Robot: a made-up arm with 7 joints. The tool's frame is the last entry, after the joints.
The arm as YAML. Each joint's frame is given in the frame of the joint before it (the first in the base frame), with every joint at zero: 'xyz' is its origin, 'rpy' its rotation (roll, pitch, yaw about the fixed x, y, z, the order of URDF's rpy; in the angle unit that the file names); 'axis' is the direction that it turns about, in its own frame. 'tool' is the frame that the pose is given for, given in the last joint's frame.
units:
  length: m
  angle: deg
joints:
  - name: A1
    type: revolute
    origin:
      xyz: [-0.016, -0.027, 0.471]
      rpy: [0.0, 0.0, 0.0]
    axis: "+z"
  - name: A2
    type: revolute
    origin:
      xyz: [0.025, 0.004, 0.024]
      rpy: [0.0, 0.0, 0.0]
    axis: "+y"
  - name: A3
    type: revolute
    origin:
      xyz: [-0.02, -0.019, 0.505]
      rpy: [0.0, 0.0, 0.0]
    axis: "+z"
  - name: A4
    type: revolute
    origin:
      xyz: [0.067, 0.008, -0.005]
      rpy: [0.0, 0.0, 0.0]
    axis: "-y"
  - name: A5
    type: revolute
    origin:
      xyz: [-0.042, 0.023, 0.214]
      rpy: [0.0, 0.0, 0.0]
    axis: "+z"
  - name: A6
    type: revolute
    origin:
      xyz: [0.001, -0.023, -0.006]
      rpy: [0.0, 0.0, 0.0]
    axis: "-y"
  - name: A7
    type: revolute
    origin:
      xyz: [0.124, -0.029, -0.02]
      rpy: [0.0, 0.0, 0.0]
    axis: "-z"
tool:
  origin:
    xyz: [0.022, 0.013, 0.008]
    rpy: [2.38, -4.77, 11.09]
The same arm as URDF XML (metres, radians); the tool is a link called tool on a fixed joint. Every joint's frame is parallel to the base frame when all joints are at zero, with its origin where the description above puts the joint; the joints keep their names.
<robot name="arm">
  <joint name="A1" type="continuous">
    <parent link="base"/>
    <child link="link1"/>
    <origin xyz="-0.016 -0.027 0.471"/>
    <axis xyz="0 0 1"/>
  </joint>
  <joint name="A2" type="continuous">
    <parent link="link1"/>
    <child link="link2"/>
    <origin xyz="0.025 0.004 0.024"/>
    <axis xyz="0 1 0"/>
  </joint>
  <joint name="A3" type="continuous">
    <parent link="link2"/>
    <child link="link3"/>
    <origin xyz="-0.02 -0.019 0.505"/>
    <axis xyz="0 0 1"/>
  </joint>
  <joint name="A4" type="continuous">
    <parent link="link3"/>
    <child link="link4"/>
    <origin xyz="0.067 0.008 -0.005"/>
    <axis xyz="0 -1 0"/>
  </joint>
  <joint name="A5" type="continuous">
    <parent link="link4"/>
    <child link="link5"/>
    <origin xyz="-0.042 0.023 0.214"/>
    <axis xyz="0 0 1"/>
  </joint>
  <joint name="A6" type="continuous">
    <parent link="link5"/>
    <child link="link6"/>
    <origin xyz="0.001 -0.023 -0.006"/>
    <axis xyz="0 -1 0"/>
  </joint>
  <joint name="A7" type="continuous">
    <parent link="link6"/>
    <child link="link7"/>
    <origin xyz="0.124 -0.029 -0.02"/>
    <axis xyz="0 0 -1"/>
  </joint>
  <joint name="tool_fixed" type="fixed">
    <parent link="link7"/>
    <child link="tool"/>
    <origin xyz="0.022 0.013 0.008" rpy="0.0415 -0.0833 0.1936"/>
  </joint>
  <link name="base"/>
  <link name="link1"/>
  <link name="link2"/>
  <link name="link3"/>
  <link name="link4"/>
  <link name="link5"/>
  <link name="link6"/>
  <link name="link7"/>
  <link name="tool"/>
</robot>

